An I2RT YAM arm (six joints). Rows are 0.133 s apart.
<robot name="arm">
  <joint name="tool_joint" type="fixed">
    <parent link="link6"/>
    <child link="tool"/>
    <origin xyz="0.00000 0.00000 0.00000" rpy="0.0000 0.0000 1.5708"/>
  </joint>
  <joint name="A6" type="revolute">
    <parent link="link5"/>
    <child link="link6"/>
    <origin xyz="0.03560 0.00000 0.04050" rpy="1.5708 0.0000 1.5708"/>
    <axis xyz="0 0 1"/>
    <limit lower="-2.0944" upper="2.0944"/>
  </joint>
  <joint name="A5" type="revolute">
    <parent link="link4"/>
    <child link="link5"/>
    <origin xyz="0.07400 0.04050 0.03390" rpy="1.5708 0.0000 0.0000"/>
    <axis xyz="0 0 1"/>
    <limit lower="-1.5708" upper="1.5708"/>
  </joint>
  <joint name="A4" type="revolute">
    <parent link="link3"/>
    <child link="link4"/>
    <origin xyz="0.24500 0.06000 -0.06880" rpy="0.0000 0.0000 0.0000"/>
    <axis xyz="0 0 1"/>
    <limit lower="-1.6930" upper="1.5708"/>
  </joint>
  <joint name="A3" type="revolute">
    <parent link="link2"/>
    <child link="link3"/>
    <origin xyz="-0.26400 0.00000 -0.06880" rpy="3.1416 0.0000 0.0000"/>
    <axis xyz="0 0 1"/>
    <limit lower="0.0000" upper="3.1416"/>
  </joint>
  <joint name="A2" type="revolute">
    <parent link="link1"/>
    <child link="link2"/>
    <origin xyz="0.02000 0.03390 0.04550" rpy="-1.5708 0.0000 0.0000"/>
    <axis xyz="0 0 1"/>
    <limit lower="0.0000" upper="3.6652"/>
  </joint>
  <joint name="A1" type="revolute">
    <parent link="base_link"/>
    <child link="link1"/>
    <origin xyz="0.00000 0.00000 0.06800" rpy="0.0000 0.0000 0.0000"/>
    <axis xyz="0 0 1"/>
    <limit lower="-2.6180" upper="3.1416"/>
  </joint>
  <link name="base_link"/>
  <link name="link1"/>
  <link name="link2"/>
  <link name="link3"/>
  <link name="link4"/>
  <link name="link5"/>
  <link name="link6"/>
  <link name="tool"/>
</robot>
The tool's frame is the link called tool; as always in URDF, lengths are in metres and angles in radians.
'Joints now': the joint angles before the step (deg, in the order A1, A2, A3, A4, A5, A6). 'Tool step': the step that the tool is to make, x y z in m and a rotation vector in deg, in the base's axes. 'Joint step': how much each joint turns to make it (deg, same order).
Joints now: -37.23 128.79 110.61 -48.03 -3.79 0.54
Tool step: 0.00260 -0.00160 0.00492 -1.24 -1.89 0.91
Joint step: 0.00 -0.26 0.28 1.66 -0.53 -0.76
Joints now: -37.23 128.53 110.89 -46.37 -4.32 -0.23
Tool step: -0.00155 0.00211 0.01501 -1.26 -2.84 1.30
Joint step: 0.00 -2.14 -0.70 1.51 -1.24 -0.83
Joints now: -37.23 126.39 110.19 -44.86 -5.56 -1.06
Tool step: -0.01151 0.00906 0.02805 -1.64 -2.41 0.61
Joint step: 0.00 -5.12 -2.36 0.11 -0.44 -0.45
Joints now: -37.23 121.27 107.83 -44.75 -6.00 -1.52
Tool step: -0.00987 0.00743 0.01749 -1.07 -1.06 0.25
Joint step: 0.00 -3.62 -1.86 -0.31 0.04 -0.33
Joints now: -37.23 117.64 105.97 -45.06 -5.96 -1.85
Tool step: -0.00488 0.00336 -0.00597 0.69 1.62 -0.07
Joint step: 0.00 -0.80 -2.14 -0.39 0.40 -0.18
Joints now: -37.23 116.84 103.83 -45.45 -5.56 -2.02
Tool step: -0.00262 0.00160 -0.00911 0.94 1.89 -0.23
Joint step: 0.00 0.09 -1.48 -0.51 0.46 -0.01
